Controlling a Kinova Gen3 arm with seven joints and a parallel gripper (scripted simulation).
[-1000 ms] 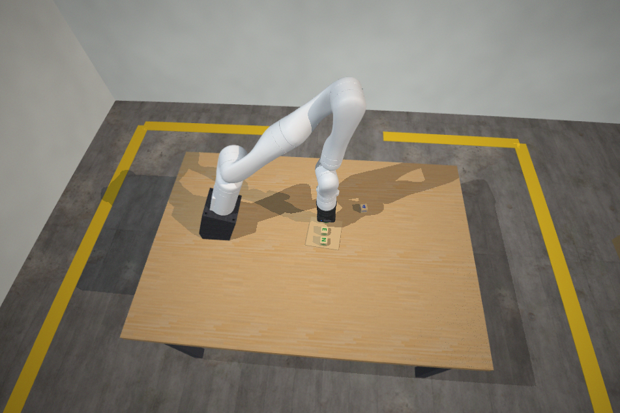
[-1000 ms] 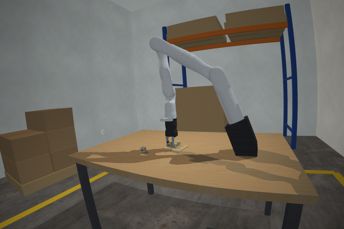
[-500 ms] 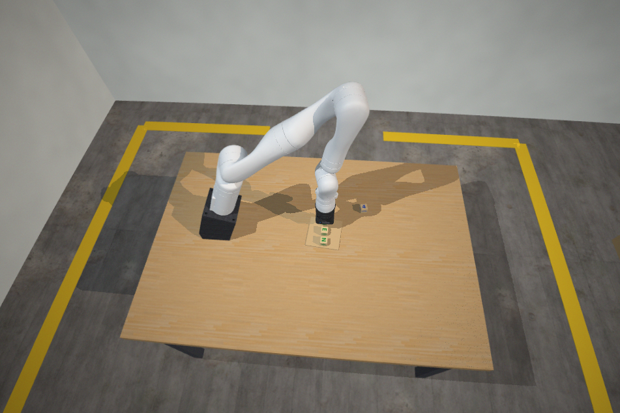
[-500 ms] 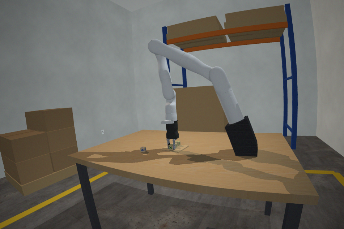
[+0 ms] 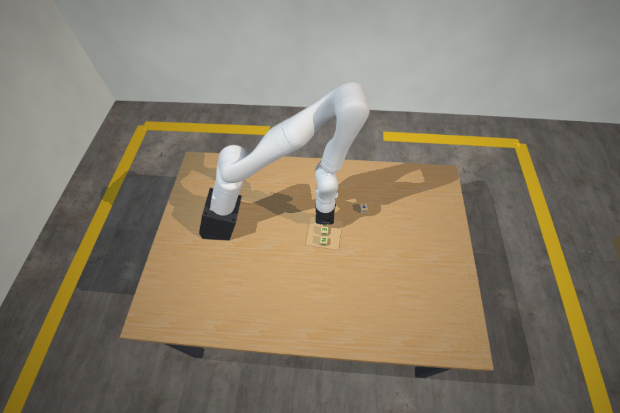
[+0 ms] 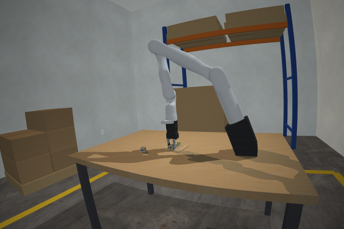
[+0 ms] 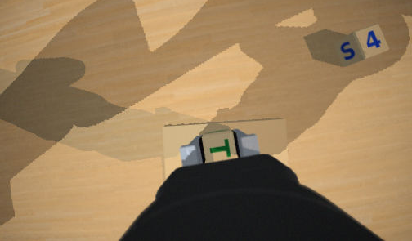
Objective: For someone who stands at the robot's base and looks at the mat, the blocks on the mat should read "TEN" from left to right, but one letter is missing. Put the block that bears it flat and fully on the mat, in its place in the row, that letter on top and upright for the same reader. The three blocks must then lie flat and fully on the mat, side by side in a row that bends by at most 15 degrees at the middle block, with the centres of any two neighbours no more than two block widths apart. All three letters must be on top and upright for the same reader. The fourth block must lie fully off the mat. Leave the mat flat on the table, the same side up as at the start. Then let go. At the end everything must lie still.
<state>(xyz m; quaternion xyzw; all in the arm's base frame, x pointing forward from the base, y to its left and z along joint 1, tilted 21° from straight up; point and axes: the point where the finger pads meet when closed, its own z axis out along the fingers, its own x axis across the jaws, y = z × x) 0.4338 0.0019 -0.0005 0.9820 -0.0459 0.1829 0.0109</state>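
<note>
Now: hand 1 cm above the T block. The rest, counted from my hand: mat 5 cm to the right, 3 cm below; then E block 5 cm to the right, 1 cm below.
</note>
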